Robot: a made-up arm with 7 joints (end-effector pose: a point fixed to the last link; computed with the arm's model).
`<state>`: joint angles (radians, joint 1 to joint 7).
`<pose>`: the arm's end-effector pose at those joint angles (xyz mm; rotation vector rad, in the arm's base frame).
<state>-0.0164 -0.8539 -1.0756 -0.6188 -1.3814 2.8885 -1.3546</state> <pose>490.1 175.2 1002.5 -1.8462 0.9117 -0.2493</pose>
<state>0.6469 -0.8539 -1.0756 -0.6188 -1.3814 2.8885 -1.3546</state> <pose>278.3 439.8 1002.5 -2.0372 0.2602 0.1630</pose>
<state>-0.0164 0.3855 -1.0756 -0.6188 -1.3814 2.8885 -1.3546</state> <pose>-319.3 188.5 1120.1 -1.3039 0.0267 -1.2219</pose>
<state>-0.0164 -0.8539 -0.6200 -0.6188 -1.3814 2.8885 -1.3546</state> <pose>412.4 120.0 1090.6 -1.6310 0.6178 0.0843</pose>
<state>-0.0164 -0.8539 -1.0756 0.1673 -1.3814 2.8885 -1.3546</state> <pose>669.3 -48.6 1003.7 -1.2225 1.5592 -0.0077</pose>
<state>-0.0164 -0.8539 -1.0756 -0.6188 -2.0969 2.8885 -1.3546</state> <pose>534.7 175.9 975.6 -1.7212 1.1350 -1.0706</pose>
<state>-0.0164 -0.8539 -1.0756 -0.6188 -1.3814 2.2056 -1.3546</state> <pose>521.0 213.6 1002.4 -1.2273 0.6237 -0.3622</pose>
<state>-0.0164 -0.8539 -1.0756 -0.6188 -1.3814 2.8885 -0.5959</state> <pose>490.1 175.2 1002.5 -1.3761 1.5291 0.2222</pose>
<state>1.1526 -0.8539 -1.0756 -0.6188 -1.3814 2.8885 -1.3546</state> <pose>30.4 519.5 1002.5 -2.0674 -0.2615 0.4741</pose>
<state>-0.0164 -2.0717 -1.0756 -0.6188 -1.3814 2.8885 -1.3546</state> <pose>648.5 172.6 212.7 -1.9009 1.6765 0.9935</pose>
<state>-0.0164 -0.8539 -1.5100 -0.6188 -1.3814 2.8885 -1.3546</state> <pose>571.4 174.5 909.2 -2.0079 1.1944 -0.6003</pose>
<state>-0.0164 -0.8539 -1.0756 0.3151 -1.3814 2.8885 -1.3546</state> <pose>687.3 -97.5 985.3 -1.0878 1.6612 0.0383</pose>
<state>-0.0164 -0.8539 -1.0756 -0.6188 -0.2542 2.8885 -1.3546</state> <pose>466.0 119.8 1054.3 -1.6708 0.4186 0.9698</pose>
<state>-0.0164 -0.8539 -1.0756 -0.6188 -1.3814 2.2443 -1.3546</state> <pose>519.3 211.5 1001.6 -1.2624 0.6402 -0.3571</pose>
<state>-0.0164 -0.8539 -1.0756 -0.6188 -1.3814 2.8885 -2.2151</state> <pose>490.1 175.2 1002.5 -2.1421 0.0609 -0.7678</pose>
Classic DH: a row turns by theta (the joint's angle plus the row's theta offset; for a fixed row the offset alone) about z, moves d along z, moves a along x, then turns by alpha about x. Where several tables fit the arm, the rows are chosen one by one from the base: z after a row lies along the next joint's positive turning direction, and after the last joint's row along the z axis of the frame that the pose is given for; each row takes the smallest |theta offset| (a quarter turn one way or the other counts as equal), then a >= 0, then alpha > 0; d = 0 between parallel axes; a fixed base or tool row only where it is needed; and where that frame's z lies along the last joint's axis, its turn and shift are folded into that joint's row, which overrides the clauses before.
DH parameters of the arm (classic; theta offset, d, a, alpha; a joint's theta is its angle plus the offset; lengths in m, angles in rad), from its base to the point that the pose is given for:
joint 1: 0 0.494 0 1.5708
joint 2: 0 0.097 0 -1.5708
joint 3: 0 0.468 0.016 -1.5708
joint 4: 0 0.063 -0.03 1.5708
joint 5: 0 0.428 0 1.5708
joint 6: 1.5708 0.069 0.073 1.5708
joint 7: 0 0.01 0 0

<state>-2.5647 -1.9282 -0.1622 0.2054 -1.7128 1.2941 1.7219</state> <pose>-700.1 -499.8 125.4 0.5582 -1.9456 -0.0428</pose>
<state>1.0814 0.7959 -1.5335 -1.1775 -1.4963 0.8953 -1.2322</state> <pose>-488.2 -119.4 949.2 0.6413 -1.6798 -0.0780</pose>
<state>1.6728 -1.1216 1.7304 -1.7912 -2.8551 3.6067 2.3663</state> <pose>401.8 299.3 696.0 -0.6877 -0.4988 -0.4592</pose>
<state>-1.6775 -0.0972 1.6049 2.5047 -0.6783 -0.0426 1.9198</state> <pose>266.0 -25.1 598.0 1.4454 -1.5024 -0.1310</pose>
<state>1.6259 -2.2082 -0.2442 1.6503 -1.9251 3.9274 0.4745</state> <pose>136.6 215.3 -147.6 -0.7499 -0.7433 1.1644</pose>
